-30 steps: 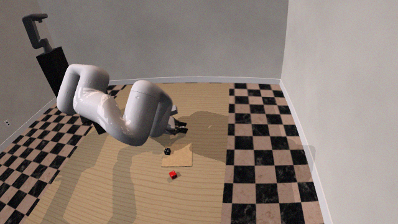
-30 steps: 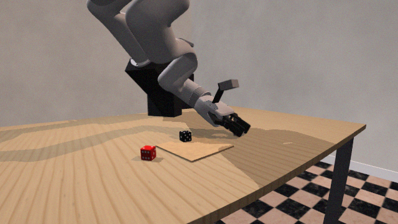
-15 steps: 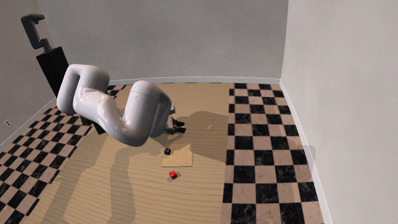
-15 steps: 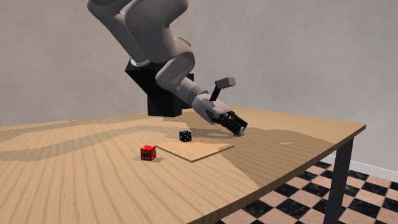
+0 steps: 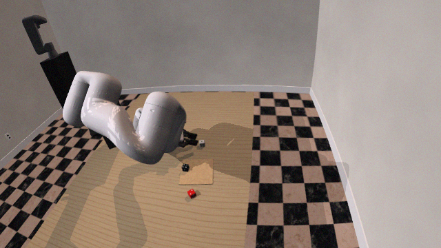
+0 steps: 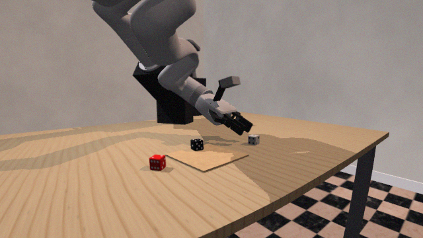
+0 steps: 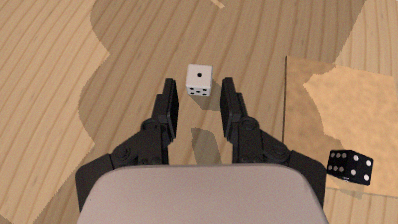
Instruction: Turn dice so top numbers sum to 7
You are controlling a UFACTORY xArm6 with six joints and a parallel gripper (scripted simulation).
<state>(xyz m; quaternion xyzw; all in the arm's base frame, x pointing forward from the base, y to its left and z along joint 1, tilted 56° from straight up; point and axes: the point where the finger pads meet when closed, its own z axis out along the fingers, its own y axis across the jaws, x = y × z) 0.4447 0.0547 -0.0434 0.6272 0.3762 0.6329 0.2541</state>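
Right now my hand is 40 mm short of the white die, 10 mm to the right of it and 40 mm above it. Round my hand: tan mat 20 mm ahead, 160 mm to the right, 50 mm below; then red die 10 mm ahead, 280 mm to the right, 40 mm below; then black die 30 mm behind, 150 mm to the right, 30 mm below.
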